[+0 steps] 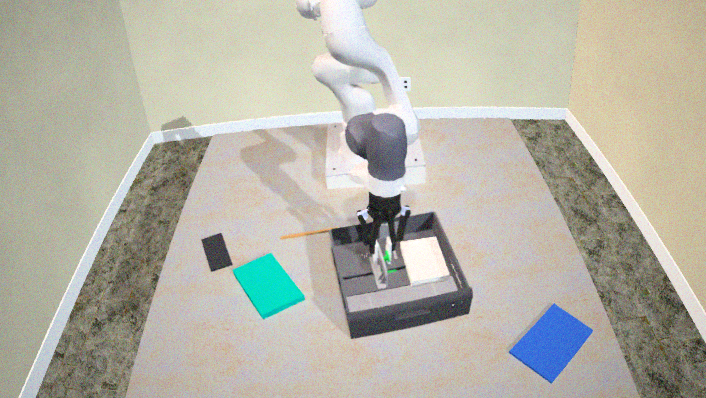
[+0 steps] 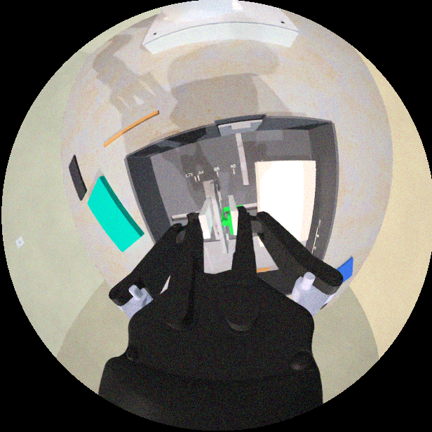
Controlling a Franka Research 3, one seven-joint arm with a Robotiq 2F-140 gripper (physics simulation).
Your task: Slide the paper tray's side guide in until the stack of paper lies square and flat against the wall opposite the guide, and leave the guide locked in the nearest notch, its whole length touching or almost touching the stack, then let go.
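The dark paper tray [image 1: 365,325] [image 2: 327,150] holds a white paper stack [image 1: 425,260] [image 2: 286,200] on its right side. The stack lies near the right wall; whether it touches the wall is hard to tell. The grey side guide [image 1: 382,278] [image 2: 223,242] stands upright left of the stack, with a wide gap between them. A green part [image 1: 387,256] [image 2: 226,216] sits at the guide's right side. My gripper [image 1: 382,251] [image 2: 220,205] is partly open, its fingertips on either side of the guide and green part, not clamped on them.
A teal block [image 1: 268,285] [image 2: 114,215] and a black slab [image 1: 217,252] [image 2: 77,178] lie left of the tray. An orange stick [image 1: 305,233] [image 2: 131,128] lies by its back left corner. A blue block [image 1: 551,342] [image 2: 346,269] lies at the front right. The tray's walls surround the fingers.
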